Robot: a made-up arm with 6 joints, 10 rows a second.
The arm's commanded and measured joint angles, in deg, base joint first. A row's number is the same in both.
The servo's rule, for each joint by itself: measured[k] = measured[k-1] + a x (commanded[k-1-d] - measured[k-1]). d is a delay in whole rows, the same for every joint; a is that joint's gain. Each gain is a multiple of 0.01, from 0.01 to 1. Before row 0 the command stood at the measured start. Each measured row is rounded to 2 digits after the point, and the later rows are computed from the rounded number. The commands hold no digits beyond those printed.
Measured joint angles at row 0:
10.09 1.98 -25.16 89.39 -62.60 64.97
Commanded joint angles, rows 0 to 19:
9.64 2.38 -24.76 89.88 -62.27 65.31
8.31 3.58 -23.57 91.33 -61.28 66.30
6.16 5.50 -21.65 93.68 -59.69 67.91
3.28 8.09 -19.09 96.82 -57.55 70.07
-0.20 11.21 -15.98 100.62 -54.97 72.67
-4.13 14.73 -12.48 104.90 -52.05 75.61
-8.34 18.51 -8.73 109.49 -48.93 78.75
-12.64 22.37 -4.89 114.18 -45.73 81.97
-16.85 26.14 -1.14 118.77 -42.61 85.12
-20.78 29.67 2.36 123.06 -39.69 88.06
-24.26 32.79 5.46 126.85 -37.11 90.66
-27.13 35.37 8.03 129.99 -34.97 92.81
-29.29 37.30 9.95 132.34 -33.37 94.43
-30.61 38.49 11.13 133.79 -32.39 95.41
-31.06 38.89 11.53 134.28 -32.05 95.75
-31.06 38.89 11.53 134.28 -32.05 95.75
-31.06 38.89 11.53 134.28 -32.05 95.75
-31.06 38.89 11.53 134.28 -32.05 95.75
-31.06 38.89 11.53 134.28 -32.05 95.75
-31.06 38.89 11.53 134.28 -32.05 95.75
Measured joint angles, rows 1 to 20:
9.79 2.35 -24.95 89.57 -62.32 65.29
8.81 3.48 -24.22 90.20 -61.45 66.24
7.06 5.34 -22.86 91.45 -59.97 67.81
4.57 7.87 -20.86 93.38 -57.94 69.93
1.42 10.94 -18.27 95.99 -55.45 72.51
-2.24 14.43 -15.20 99.20 -52.59 75.42
-6.27 18.18 -11.77 102.90 -49.52 78.55
-10.47 22.03 -8.12 106.96 -46.34 81.76
-14.68 25.81 -4.42 111.21 -43.21 84.92
-18.71 29.36 -0.83 115.48 -40.25 87.87
-22.37 32.52 2.50 119.57 -37.61 90.49
-25.51 35.14 5.43 123.32 -35.39 92.67
-28.00 37.13 7.83 126.57 -33.69 94.32
-29.72 38.38 9.58 129.17 -32.60 95.34
-30.60 38.85 10.61 131.01 -32.14 95.73
-30.90 38.89 11.10 132.19 -32.06 95.75
-31.01 38.89 11.33 132.94 -32.05 95.75
-31.04 38.89 11.44 133.42 -32.05 95.75
-31.05 38.89 11.49 133.73 -32.05 95.75
-31.06 38.89 11.51 133.93 -32.05 95.75
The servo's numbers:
d 0
a 0.66 0.92 0.53 0.36 0.84 0.94

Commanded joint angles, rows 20 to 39:
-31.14 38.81 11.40 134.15 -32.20 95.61
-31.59 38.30 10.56 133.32 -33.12 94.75
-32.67 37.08 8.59 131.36 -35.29 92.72
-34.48 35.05 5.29 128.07 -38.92 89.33
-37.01 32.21 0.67 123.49 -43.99 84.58
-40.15 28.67 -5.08 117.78 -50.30 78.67
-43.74 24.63 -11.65 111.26 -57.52 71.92
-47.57 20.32 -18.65 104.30 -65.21 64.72
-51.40 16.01 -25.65 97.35 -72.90 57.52
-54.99 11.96 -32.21 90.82 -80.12 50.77
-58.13 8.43 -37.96 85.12 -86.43 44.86
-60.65 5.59 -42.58 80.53 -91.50 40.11
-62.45 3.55 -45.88 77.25 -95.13 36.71
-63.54 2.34 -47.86 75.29 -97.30 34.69
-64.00 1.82 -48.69 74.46 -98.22 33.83
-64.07 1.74 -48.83 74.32 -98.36 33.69
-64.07 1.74 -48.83 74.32 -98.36 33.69
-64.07 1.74 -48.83 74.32 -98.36 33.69
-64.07 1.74 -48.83 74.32 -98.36 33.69
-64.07 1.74 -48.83 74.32 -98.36 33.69
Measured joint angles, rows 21 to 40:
-31.11 38.82 11.45 134.01 -32.18 95.62
-31.43 38.34 10.98 133.76 -32.97 94.80
-32.25 37.18 9.71 132.90 -34.92 92.84
-33.72 35.22 7.37 131.16 -38.28 89.54
-35.89 32.45 3.82 128.40 -43.08 84.88
-38.70 28.97 -0.90 124.58 -49.14 79.04
-42.03 24.98 -6.60 119.78 -56.18 72.35
-45.69 20.69 -12.99 114.21 -63.77 65.18
-49.46 16.38 -19.70 108.14 -71.44 57.98
-53.11 12.31 -26.33 101.90 -78.73 51.20
-56.42 8.74 -32.49 95.86 -85.20 45.24
-59.21 5.84 -37.84 90.34 -90.49 40.42
-61.35 3.73 -42.10 85.63 -94.39 36.93
-62.80 2.45 -45.15 81.91 -96.83 34.82
-63.59 1.87 -47.03 79.23 -98.00 33.89
-63.91 1.75 -47.98 77.46 -98.30 33.70
-64.02 1.74 -48.43 76.33 -98.35 33.69
-64.05 1.74 -48.64 75.61 -98.36 33.69
-64.06 1.74 -48.74 75.15 -98.36 33.69
-64.07 1.74 -48.79 74.85 -98.36 33.69

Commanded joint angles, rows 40 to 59:
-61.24 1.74 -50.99 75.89 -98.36 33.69
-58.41 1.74 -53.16 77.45 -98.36 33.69
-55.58 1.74 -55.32 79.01 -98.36 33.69
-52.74 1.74 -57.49 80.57 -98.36 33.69
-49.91 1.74 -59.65 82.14 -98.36 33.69
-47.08 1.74 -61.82 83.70 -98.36 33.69
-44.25 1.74 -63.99 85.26 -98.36 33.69
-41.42 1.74 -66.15 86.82 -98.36 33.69
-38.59 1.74 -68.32 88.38 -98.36 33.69
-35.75 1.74 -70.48 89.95 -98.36 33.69
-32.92 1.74 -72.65 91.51 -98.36 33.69
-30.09 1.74 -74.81 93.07 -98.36 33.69
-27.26 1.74 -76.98 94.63 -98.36 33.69
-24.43 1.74 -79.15 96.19 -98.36 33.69
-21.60 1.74 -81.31 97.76 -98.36 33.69
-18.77 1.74 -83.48 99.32 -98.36 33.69
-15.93 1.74 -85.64 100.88 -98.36 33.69
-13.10 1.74 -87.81 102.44 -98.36 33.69
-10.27 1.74 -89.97 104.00 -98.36 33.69
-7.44 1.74 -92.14 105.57 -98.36 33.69
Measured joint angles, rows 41 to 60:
-62.20 1.74 -49.96 75.22 -98.36 33.69
-59.70 1.74 -51.66 76.02 -98.36 33.69
-56.98 1.74 -53.60 77.10 -98.36 33.69
-54.18 1.74 -55.66 78.35 -98.36 33.69
-51.36 1.74 -57.77 79.71 -98.36 33.69
-48.54 1.74 -59.92 81.15 -98.36 33.69
-45.71 1.74 -62.08 82.63 -98.36 33.69
-42.88 1.74 -64.24 84.14 -98.36 33.69
-40.05 1.74 -66.40 85.67 -98.36 33.69
-37.21 1.74 -68.56 87.21 -98.36 33.69
-34.38 1.74 -70.73 88.76 -98.36 33.69
-31.55 1.74 -72.89 90.31 -98.36 33.69
-28.72 1.74 -75.06 91.87 -98.36 33.69
-25.89 1.74 -77.23 93.43 -98.36 33.69
-23.06 1.74 -79.39 94.99 -98.36 33.69
-20.23 1.74 -81.56 96.55 -98.36 33.69
-17.39 1.74 -83.72 98.11 -98.36 33.69
-14.56 1.74 -85.89 99.67 -98.36 33.69
-11.73 1.74 -88.05 101.23 -98.36 33.69
-8.90 1.74 -90.22 102.79 -98.36 33.69

